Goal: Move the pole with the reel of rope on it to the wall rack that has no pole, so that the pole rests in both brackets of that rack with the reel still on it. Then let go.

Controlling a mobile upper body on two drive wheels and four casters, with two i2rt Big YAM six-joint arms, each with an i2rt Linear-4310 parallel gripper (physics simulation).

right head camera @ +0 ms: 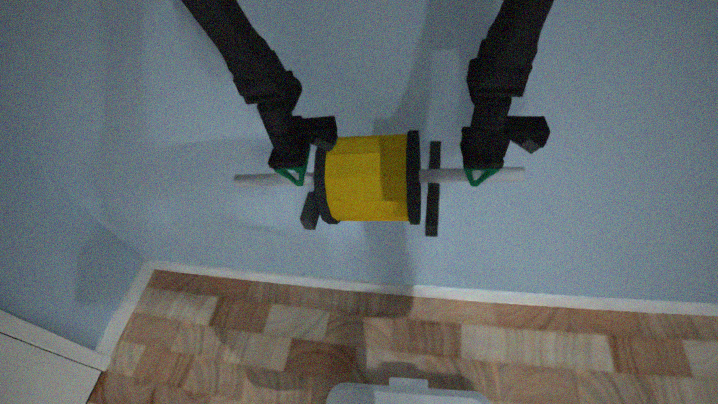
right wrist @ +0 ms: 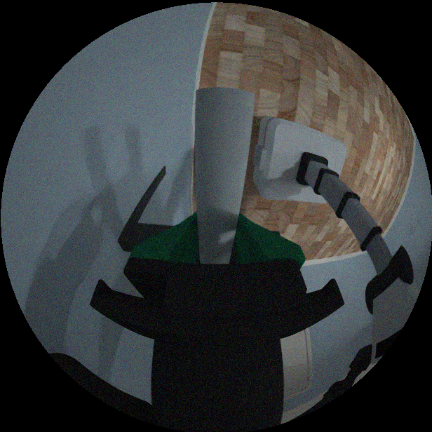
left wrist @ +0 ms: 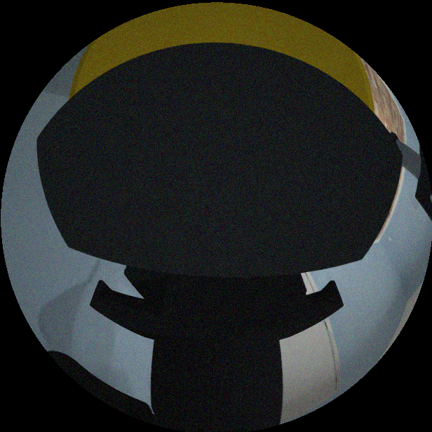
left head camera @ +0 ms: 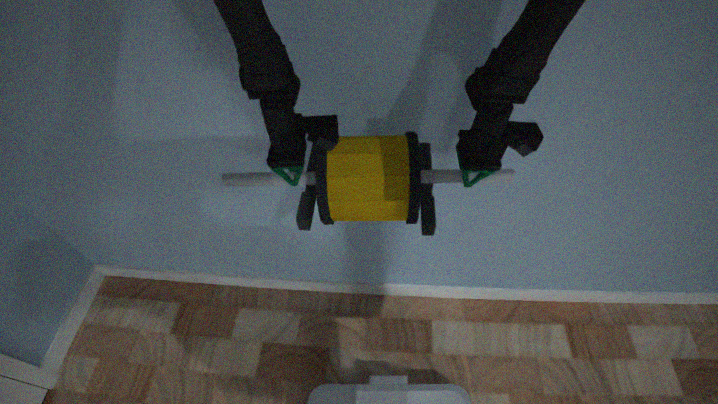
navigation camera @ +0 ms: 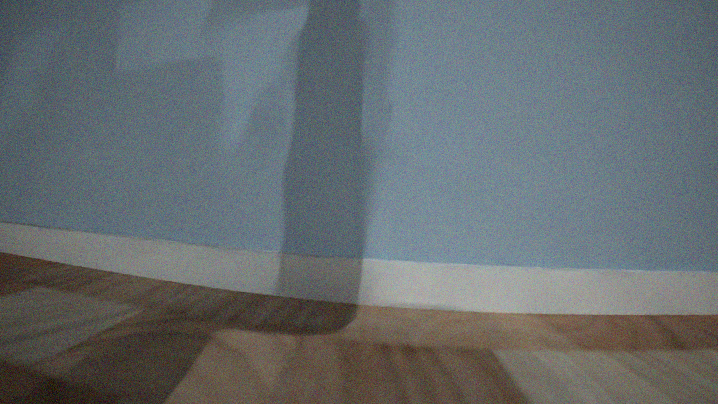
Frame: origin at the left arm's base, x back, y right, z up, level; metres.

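Seen in the pictures: left gripper, fingertip midpoint: (right head camera: 301, 180) (left head camera: 295, 180); right gripper, fingertip midpoint: (right head camera: 472, 180) (left head camera: 465, 181).
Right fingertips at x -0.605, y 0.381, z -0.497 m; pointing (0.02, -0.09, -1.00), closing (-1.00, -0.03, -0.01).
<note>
Pixels of each thing's top centre, then the offset from my right fingertips to it. "spot": a spot on its surface instead.
- yellow rope, top centre: (right head camera: 366, 144) (left head camera: 368, 144) dy -0.210, dx -0.003, dz +0.109 m
- pale pole, surface spot: (left head camera: 246, 178) (right head camera: 255, 179) spot: dy -0.477, dx +0.002, dz +0.021 m
- room corner with a white skirting board, surface spot: (navigation camera: 502, 288) (left head camera: 448, 293) spot: dy +0.122, dx -0.116, dz -0.864 m
The reel of yellow rope (left head camera: 366, 175) (right head camera: 366, 175) (left wrist: 215, 22) with black flanges is on the pale pole (left head camera: 246, 178) (right head camera: 251, 179) (right wrist: 224, 140), which lies about level before the blue wall. Dark wall brackets show at the reel's left (left head camera: 304, 213) (right head camera: 309, 213) and right (left head camera: 427, 216) (right head camera: 432, 211). The pole crosses both; whether it rests in them, I cannot tell. My left gripper (left head camera: 290, 175) (right head camera: 295, 175) is shut on the pole left of the reel; a flange hides its fingers in the left wrist view. My right gripper (left head camera: 474, 176) (right head camera: 477, 175) (right wrist: 216, 217) is shut on the pole right of the reel.
A room corner with a white skirting board (left head camera: 451, 292) (right head camera: 476, 293) (navigation camera: 502, 288) is at the lower left. A pale panel (left head camera: 19, 389) (right head camera: 40, 359) stands beyond it. My grey base (left head camera: 389, 394) (right head camera: 409, 394) (right wrist: 290, 170) is near the wall. A second rack does not show.
</note>
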